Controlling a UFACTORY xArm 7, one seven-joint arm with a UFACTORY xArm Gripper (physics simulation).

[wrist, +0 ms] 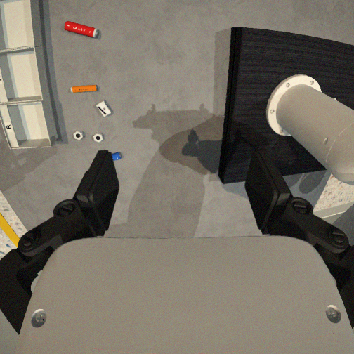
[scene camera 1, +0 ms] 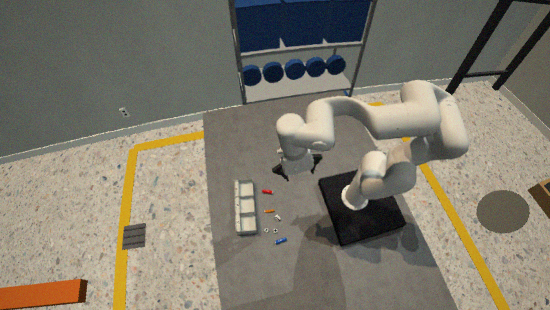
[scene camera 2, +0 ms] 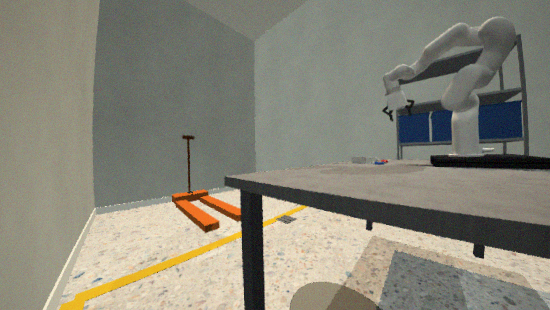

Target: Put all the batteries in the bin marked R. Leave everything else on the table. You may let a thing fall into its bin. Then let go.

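Seen in the pictures: gripper, between the fingertips: [scene camera 1: 299, 174] [scene camera 2: 401, 118]; arm's base, origin of its link: [scene camera 1: 354, 197] [scene camera 2: 465, 156].
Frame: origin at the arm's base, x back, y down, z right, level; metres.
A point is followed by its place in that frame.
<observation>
A red battery [scene camera 1: 267, 192] @[y 0.031, x -0.354, z 0.180 m] [scene camera 2: 384, 160] @[y 0.030, x -0.354, z 0.180 m] [wrist: 80, 29], a smaller orange battery [scene camera 1: 269, 211] @[y 0.034, x -0.377, z 0.089 m] [wrist: 84, 89] and a blue battery [scene camera 1: 281, 241] @[y 0.030, x -0.376, z -0.057 m] [scene camera 2: 379, 162] @[y 0.031, x -0.375, z -0.058 m] [wrist: 116, 156] lie on the grey table. The blue one is mostly hidden by a finger in the wrist view. The bin marked R [scene camera 1: 248, 225] @[y 0.036, x -0.484, z 0.059 m] [wrist: 32, 122] is the end compartment of a pale three-part tray, on the side nearest the blue battery; its visible floor is bare. My gripper [scene camera 1: 300, 175] @[y -0.231, x -0.259, z 0.082 m] [scene camera 2: 401, 115] @[y -0.231, x -0.259, z 0.082 m] [wrist: 181, 167] is open and empty, high above the table, with its fingers pointing down.
A small white piece with a dark slot [scene camera 1: 277, 217] @[y 0.032, x -0.354, z 0.050 m] [wrist: 104, 108] and two nuts [scene camera 1: 264, 230] @[y 0.034, x -0.422, z 0.013 m] [wrist: 94, 137] lie between the orange and blue batteries. The black base slab [scene camera 1: 370, 230] @[y 0.005, x -0.010, z -0.163 m] [scene camera 2: 500, 161] @[y 0.017, x 0.042, z -0.192 m] [wrist: 265, 55] carries my arm. A shelf rack [scene camera 1: 236, 65] stands behind the table.
</observation>
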